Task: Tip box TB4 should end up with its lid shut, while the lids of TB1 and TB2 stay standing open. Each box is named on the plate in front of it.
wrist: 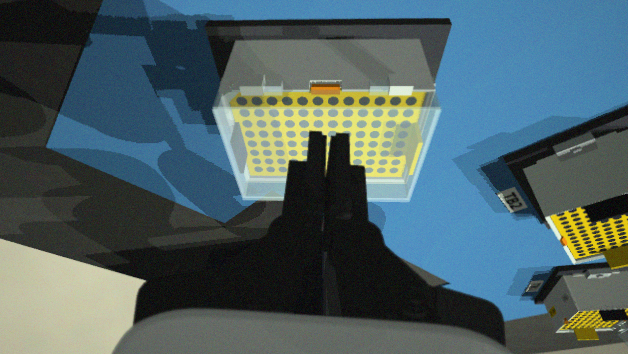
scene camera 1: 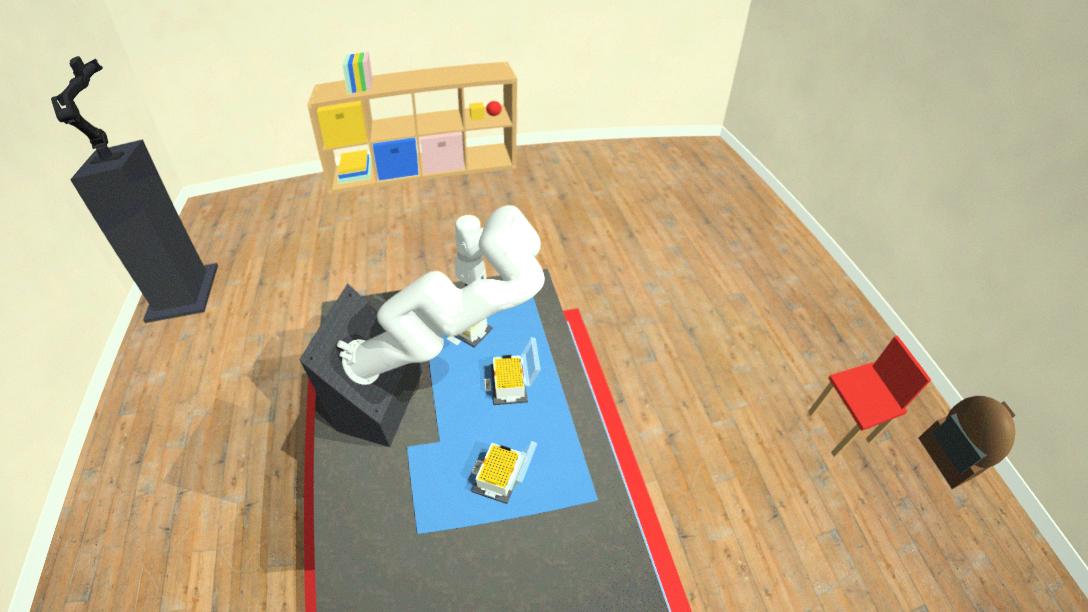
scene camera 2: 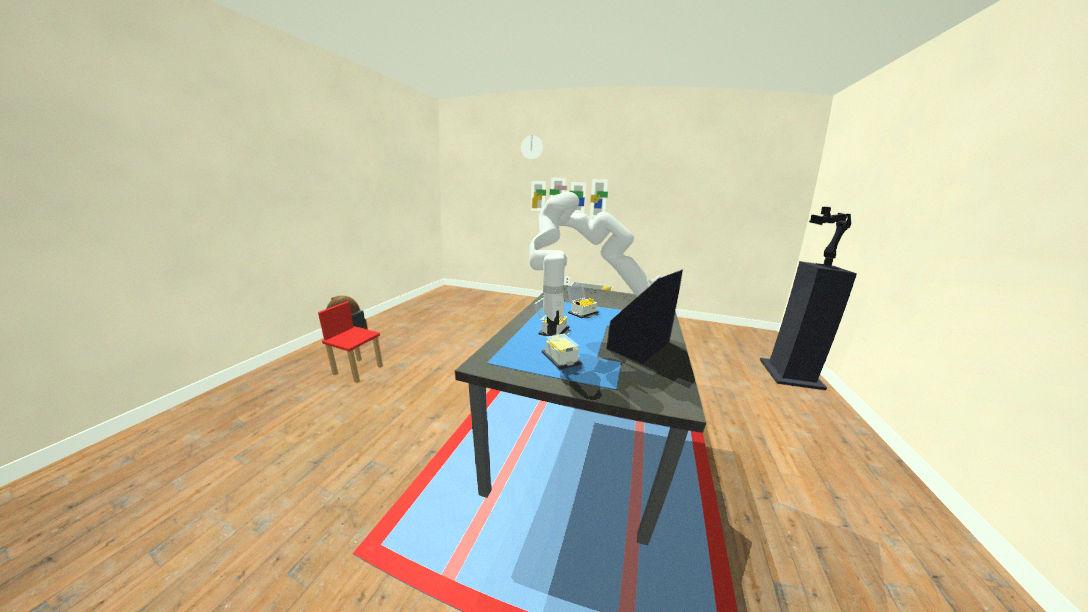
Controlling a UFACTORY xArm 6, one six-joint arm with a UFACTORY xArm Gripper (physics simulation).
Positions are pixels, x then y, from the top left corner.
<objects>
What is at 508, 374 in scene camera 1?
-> A tip box.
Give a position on a tip box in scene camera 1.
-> At 497, 469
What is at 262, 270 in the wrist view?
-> My gripper.
</objects>
